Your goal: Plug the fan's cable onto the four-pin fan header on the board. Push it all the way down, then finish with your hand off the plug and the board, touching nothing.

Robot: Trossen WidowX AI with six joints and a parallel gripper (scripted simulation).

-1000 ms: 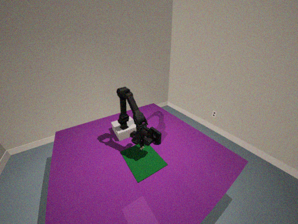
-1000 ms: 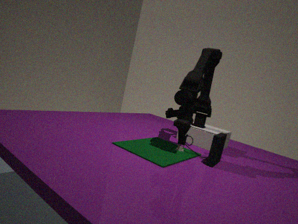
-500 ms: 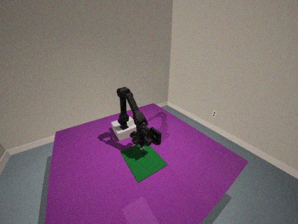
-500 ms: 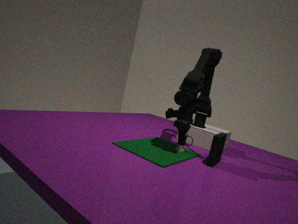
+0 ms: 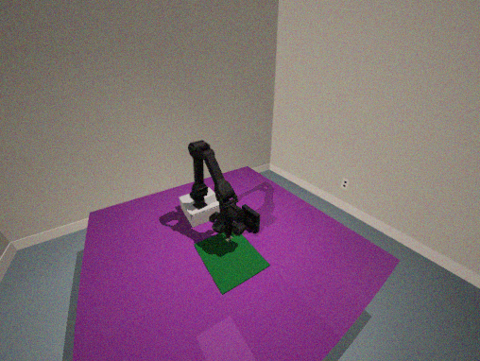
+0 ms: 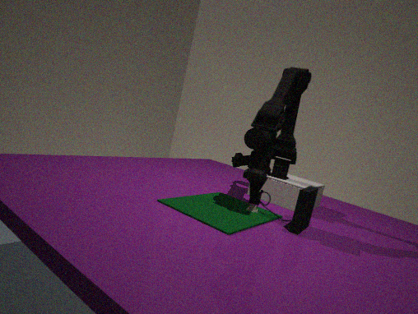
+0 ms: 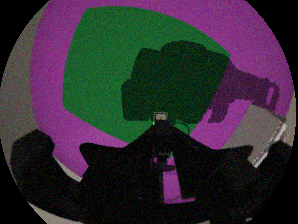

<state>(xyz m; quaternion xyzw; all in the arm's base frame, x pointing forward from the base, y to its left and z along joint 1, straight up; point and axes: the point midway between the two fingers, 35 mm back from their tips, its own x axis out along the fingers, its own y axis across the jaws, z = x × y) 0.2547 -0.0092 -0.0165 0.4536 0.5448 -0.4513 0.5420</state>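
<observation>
The header is 4 cm below my gripper tip and 1 cm to the left of it. Also, from my gripper tip: black fan 15 cm to the left, 2 cm above, 1 cm ahead; then green board 7 cm ahead, 6 cm to the right, 5 cm below; then dark plug 1 cm to the left, 1 cm above.
</observation>
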